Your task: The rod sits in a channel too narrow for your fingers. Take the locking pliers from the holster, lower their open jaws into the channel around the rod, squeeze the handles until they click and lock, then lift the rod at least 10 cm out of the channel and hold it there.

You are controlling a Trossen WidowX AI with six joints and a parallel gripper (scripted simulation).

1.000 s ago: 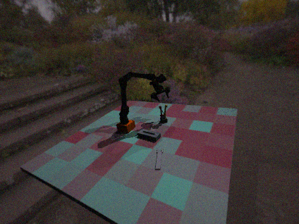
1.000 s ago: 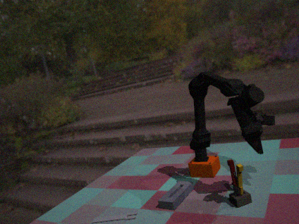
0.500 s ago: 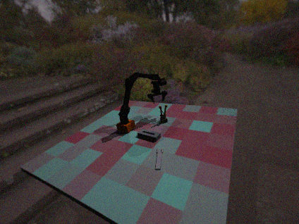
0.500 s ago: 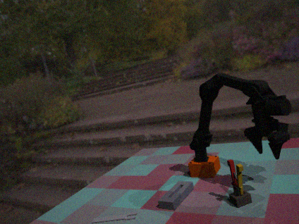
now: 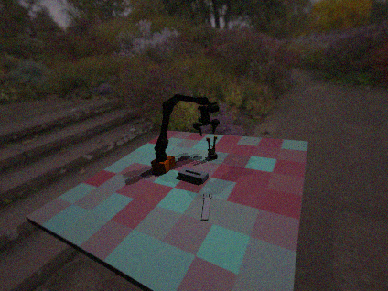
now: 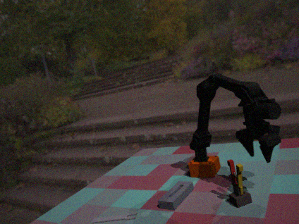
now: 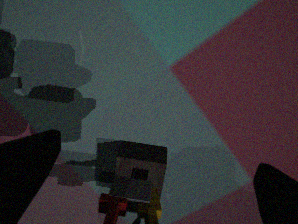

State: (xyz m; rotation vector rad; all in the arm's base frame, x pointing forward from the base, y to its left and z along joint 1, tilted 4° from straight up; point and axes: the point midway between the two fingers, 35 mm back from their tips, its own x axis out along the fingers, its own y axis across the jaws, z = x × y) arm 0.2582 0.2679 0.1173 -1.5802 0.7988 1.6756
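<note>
Now: gripper tip 7 cm short of the yellow handle, 8 cm to the left of it and 4 cm above it. The rest, counted from my gripper tip: channel block 35 cm to the right, 12 cm below; then dark holster 5 cm ahead, 9 cm to the right, 13 cm below; then yellow rod 35 cm to the right, 13 cm below.
</note>
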